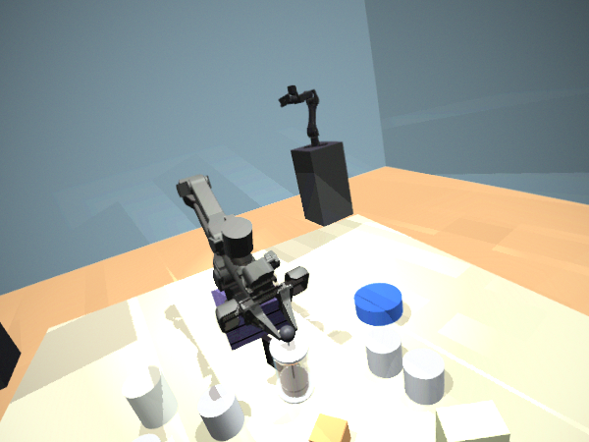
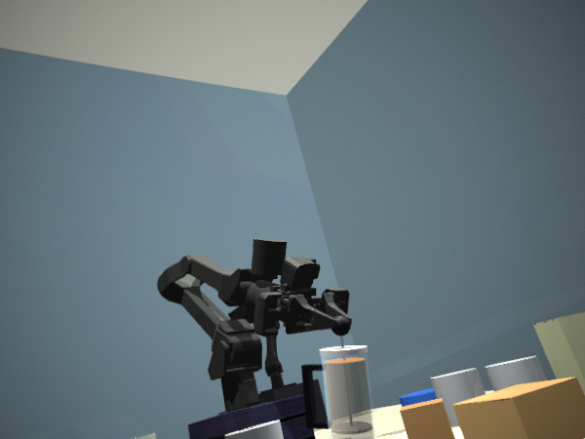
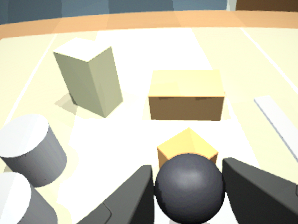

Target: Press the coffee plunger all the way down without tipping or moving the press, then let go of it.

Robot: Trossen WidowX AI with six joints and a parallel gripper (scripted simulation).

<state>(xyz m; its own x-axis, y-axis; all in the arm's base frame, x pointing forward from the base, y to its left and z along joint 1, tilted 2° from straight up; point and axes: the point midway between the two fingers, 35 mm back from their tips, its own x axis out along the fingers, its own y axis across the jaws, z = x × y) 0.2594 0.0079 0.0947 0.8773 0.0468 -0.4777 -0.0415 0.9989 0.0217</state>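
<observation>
Right now the glass coffee press is 80 mm below my gripper tip, 40 mm behind it and 10 mm to the right of it. The rest, counted from my gripper tip: pale box 260 mm ahead, 130 mm to the left, 120 mm below; blue lid 290 mm to the left, 150 mm below, 110 mm behind; orange cube 150 mm below, 110 mm ahead, 10 mm to the right.
</observation>
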